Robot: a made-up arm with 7 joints.
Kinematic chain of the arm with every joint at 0, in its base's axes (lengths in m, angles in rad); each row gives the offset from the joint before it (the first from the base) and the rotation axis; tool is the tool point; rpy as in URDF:
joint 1: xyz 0 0 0.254 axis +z
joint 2: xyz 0 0 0 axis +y
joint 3: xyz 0 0 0.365 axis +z
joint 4: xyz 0.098 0 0 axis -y
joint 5: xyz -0.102 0 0.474 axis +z
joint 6: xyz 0 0 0 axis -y
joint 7: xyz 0.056 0 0 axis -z
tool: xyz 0 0 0 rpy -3.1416 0 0
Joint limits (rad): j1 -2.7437..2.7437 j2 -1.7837..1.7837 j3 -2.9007..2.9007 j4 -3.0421..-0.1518 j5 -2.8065..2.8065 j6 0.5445..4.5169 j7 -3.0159..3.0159
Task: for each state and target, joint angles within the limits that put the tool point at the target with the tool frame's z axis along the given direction. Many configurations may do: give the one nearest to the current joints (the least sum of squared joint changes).
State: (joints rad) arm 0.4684 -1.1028 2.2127 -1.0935 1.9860 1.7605 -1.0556
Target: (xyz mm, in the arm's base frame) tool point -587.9 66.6 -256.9 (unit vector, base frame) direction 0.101 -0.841 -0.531
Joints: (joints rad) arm 0.5042 -1.5373 2.5676 -1.5733 1.8757 1.5983 -1.0556
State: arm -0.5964 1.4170 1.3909 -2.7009 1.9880 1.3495 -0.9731
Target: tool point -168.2 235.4 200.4 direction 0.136 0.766 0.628
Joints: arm 0.0177 1.7445 1.2451 -3.0421 2.1160 1.5836 -0.9731
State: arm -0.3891 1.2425 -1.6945 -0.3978 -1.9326 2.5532 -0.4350
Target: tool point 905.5 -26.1 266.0 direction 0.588 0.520 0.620
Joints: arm 0.2002 1.5945 -1.8567 -0.3716 -2.1037 2.1503 -0.4350
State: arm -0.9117 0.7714 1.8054 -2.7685 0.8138 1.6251 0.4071
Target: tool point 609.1 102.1 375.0 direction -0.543 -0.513 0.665
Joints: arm -1.0620 1.6799 1.7605 -2.0820 1.3401 0.9740 0.4071
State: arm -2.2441 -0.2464 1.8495 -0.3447 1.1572 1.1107 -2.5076
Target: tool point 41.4 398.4 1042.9 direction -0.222 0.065 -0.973
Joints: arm -1.4255 -0.3346 2.1034 -0.2396 1.0951 0.5445 -2.5076
